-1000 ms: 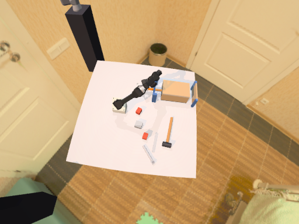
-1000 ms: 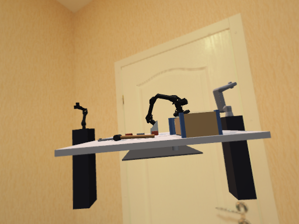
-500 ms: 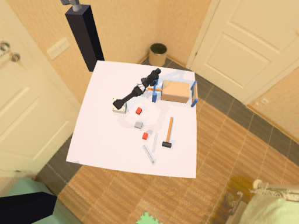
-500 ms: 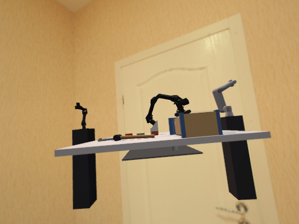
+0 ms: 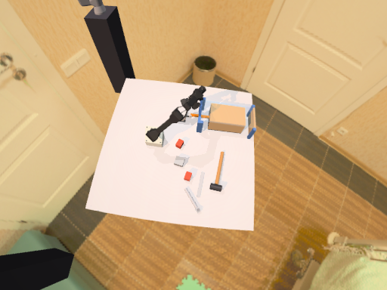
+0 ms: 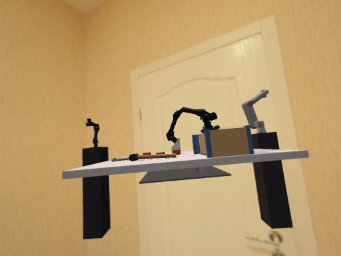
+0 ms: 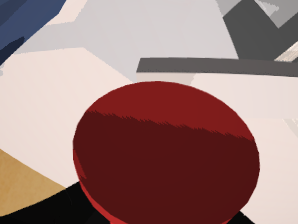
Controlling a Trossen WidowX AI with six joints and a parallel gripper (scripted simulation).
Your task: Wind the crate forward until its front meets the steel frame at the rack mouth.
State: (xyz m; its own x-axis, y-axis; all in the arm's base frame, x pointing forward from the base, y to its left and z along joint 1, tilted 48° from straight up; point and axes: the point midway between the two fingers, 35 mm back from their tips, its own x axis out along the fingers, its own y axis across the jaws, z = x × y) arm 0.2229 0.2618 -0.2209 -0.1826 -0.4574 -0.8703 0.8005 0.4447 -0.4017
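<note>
My gripper tip is now 2 cm past the winch handle, 4 cm to the left of it and 3 cm above it. Round my gripper tip: red knob (1 cm ahead, 1 cm to the right); then blue frame (10 cm ahead, 8 cm to the right, 2 cm below); then white winch (7 cm behind, 10 cm to the right, 10 cm below).
</note>
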